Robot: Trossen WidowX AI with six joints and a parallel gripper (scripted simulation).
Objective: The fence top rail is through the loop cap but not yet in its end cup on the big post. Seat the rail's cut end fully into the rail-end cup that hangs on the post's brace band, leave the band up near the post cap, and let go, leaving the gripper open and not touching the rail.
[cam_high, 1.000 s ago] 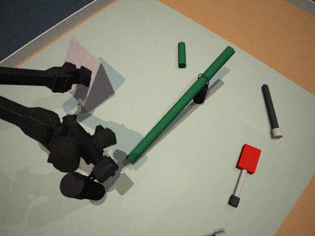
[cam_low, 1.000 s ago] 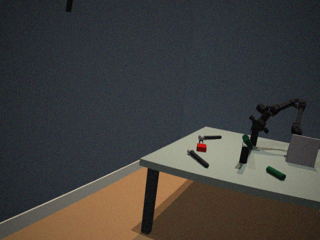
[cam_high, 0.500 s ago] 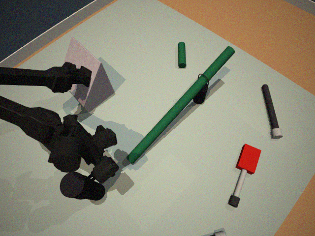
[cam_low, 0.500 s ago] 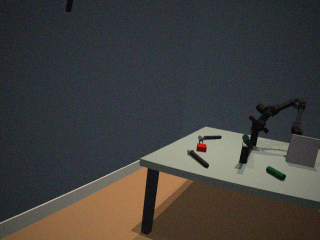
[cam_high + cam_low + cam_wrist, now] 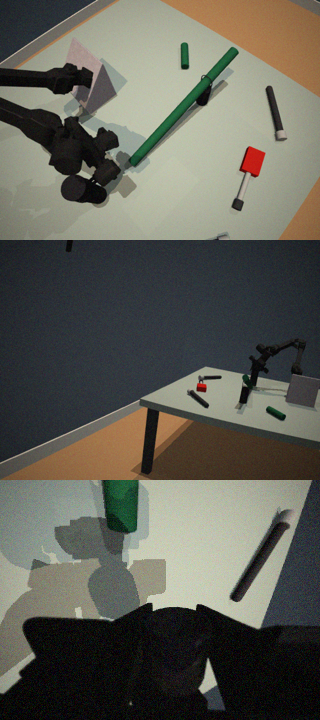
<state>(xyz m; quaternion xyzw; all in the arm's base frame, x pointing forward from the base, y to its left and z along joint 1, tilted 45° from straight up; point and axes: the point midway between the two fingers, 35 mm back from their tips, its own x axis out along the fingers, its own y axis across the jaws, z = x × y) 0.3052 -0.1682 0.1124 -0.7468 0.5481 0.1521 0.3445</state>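
My gripper tip is 2 cm past the dark rail-end cup, 2 cm to the left of it and 3 cm below it. Round my gripper tip: short dark post (5 cm ahead, 45 cm to the left, 1 cm below); short green cylinder (14 cm behind, 59 cm to the left, 10 cm below); red-headed mallet (35 cm ahead, 25 cm to the left, 10 cm below).
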